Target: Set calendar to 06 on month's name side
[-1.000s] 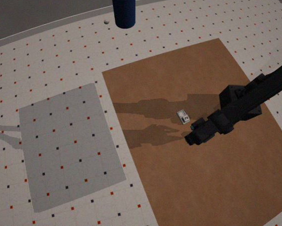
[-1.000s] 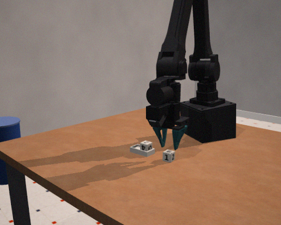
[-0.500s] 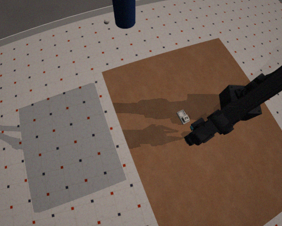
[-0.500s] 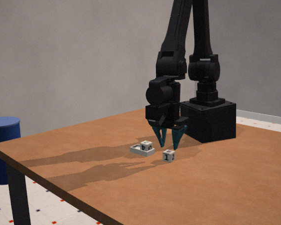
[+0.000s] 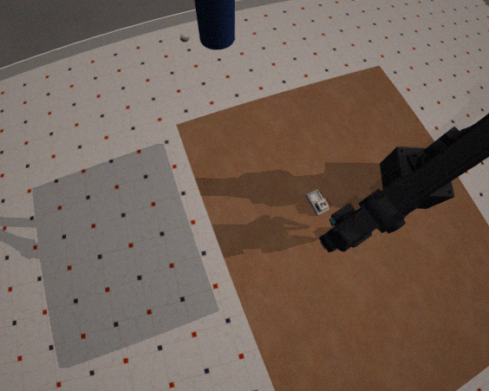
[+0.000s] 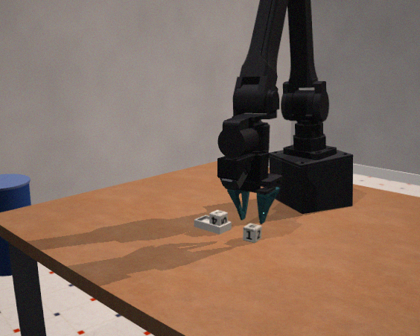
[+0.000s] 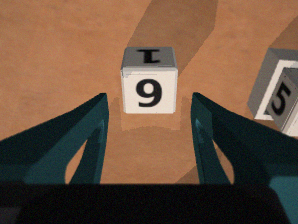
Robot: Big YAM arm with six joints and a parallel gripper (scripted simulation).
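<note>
My hand is 30 mm above the white digit cube. Round my hand: white tray (20 mm ahead, 110 mm to the right, 40 mm below).
</note>
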